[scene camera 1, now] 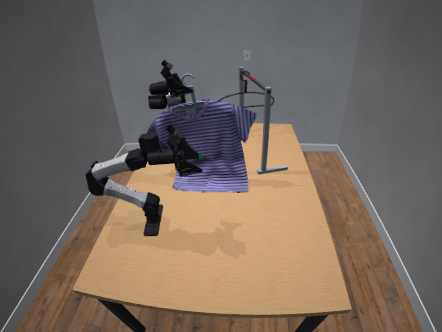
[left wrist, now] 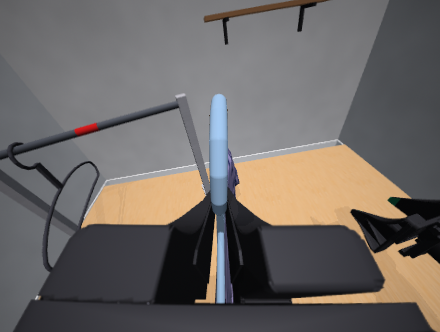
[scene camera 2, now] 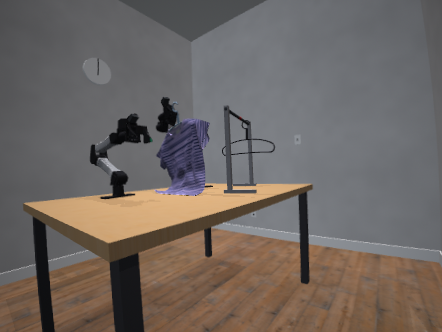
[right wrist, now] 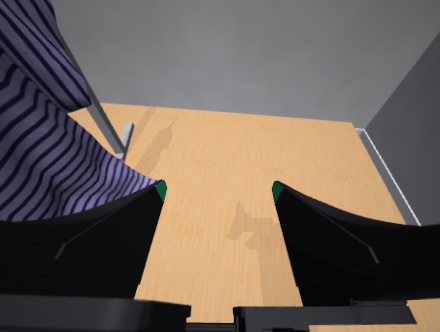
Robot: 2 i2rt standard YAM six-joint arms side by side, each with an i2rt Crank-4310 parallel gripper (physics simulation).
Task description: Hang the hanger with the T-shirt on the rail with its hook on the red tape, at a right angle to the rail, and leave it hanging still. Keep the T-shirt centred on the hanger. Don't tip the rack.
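Observation:
The light-blue hanger [scene camera 1: 194, 95] [left wrist: 218, 145] carries the purple striped T-shirt [scene camera 1: 215, 135] [scene camera 2: 187, 155] [right wrist: 45, 145], which hangs from it with its hem at table height. My left gripper [scene camera 1: 191, 89] [left wrist: 220, 189] is shut on the hanger at the base of its hook. The hook is off the rail. The rail [left wrist: 135, 116] with the red tape [scene camera 1: 252, 78] [scene camera 2: 240, 118] [left wrist: 86, 129] is right of the shirt in scene camera 1 and left of the hook in the left wrist view. My right gripper [scene camera 1: 201, 164] [right wrist: 219, 183] is open and empty, in front of the shirt in scene camera 1.
The rack [scene camera 1: 266, 135] [scene camera 2: 228, 150] stands upright on the table [scene camera 1: 280, 225]. A black hanger [scene camera 1: 245, 85] [scene camera 2: 247, 132] [left wrist: 57, 182] hangs on the rail at the far side of the red tape in scene camera 1. In the right wrist view, a rack post [right wrist: 106, 127] stands beyond the shirt.

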